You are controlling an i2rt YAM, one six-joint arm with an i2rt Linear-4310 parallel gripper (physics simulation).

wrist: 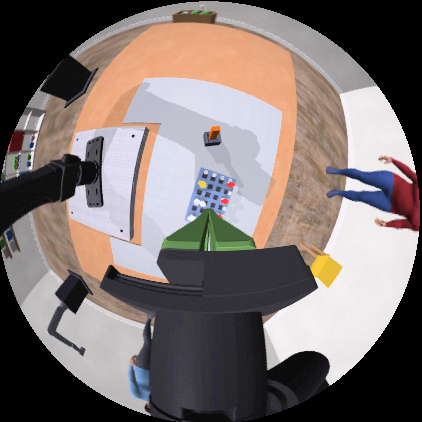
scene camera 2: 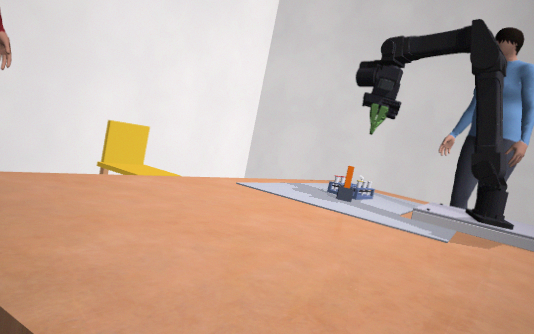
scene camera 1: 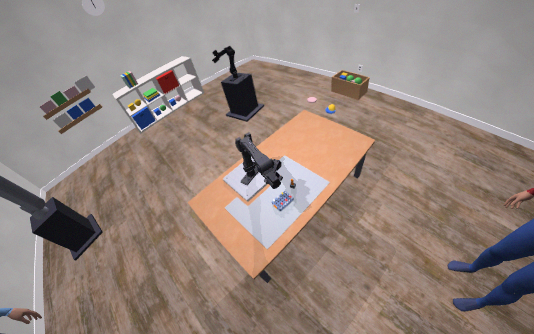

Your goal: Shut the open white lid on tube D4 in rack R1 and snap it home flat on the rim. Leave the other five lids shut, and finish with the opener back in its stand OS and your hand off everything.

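Frame: origin at the arm's base, x up, y right, z ahead, level; metres.
Where they show: gripper, fingertip midpoint: (wrist: 208, 212) (scene camera 2: 370, 133); arm's base, link origin: (wrist: 93, 171) (scene camera 2: 486, 220) (scene camera 1: 251, 174).
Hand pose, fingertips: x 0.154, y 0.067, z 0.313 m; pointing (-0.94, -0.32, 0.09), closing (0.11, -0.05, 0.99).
Things, the pixels of their centre, and the offset from my fingertips. Level surfaces: height alone.
- blue rack, body centre: (wrist: 209, 201) (scene camera 2: 353, 184) (scene camera 1: 282, 200) dx -0.148, dy +0.019, dz +0.019 m
- orange opener, body centre: (wrist: 213, 134) (scene camera 2: 347, 181) (scene camera 1: 292, 183) dx -0.134, dy -0.130, dz +0.018 m
- grey mat, surface height: dx -0.179 m
- orange table, surface height: dx -0.182 m
The blue rack (scene camera 1: 275, 205) (scene camera 2: 364, 194) (wrist: 217, 175) stands on the grey mat and holds small tubes with red, yellow and white lids. In the wrist view white lids (wrist: 200, 203) show near the rack's left side, and a small white lid (scene camera 2: 361, 177) stands up above the tubes in scene camera 2. Which tube is D4 is too small to read. The orange opener (scene camera 1: 292, 181) (scene camera 2: 349, 176) (wrist: 215, 132) stands upright in its dark stand (scene camera 1: 293, 186) (scene camera 2: 345, 194) (wrist: 212, 141), beside the rack. My gripper (scene camera 2: 371, 133) (wrist: 208, 212) is shut and empty, high above the mat; its fingertips hide part of the rack in the wrist view.
The grey mat (scene camera 1: 255, 220) (scene camera 2: 280, 189) (wrist: 170, 95) lies on the orange table (scene camera 1: 320, 131) (scene camera 2: 175, 240) (wrist: 210, 50). The arm's base stands on a pale raised plate (scene camera 1: 232, 181) (wrist: 117, 150) beside the mat. A yellow chair (scene camera 2: 126, 143) (wrist: 326, 270) stands beyond the table.
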